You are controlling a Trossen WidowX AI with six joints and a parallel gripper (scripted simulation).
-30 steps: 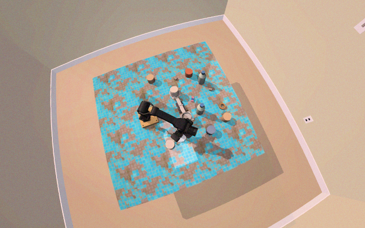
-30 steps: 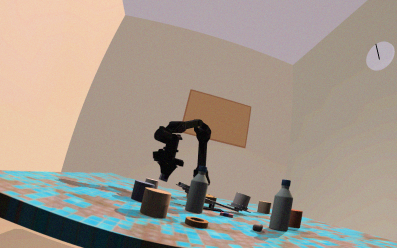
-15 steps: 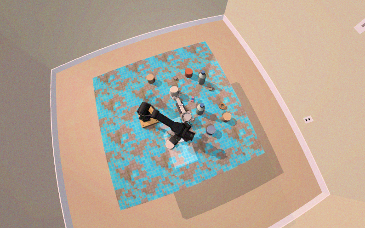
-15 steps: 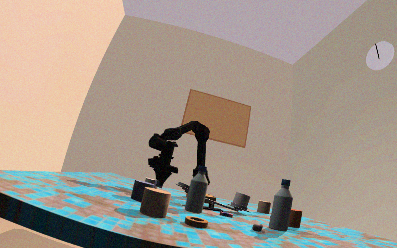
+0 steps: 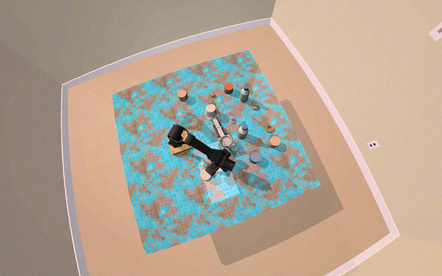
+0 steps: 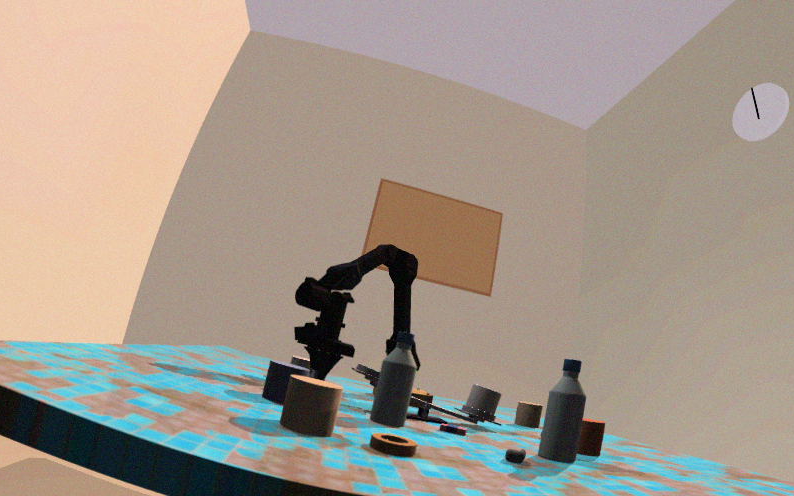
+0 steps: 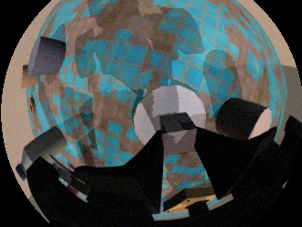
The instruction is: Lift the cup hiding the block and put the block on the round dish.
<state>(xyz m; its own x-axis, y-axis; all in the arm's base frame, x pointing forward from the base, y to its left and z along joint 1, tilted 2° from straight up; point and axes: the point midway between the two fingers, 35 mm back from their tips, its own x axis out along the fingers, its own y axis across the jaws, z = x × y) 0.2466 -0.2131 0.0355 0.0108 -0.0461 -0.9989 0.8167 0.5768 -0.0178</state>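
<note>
The small grey block lies right at my gripper tip. Round my gripper tip: round grey dish (30 mm below); dark blue cylinder (240 mm ahead, 20 mm to the right, 10 mm above); small balance (250 mm to the left, 70 mm ahead, 10 mm above).
</note>
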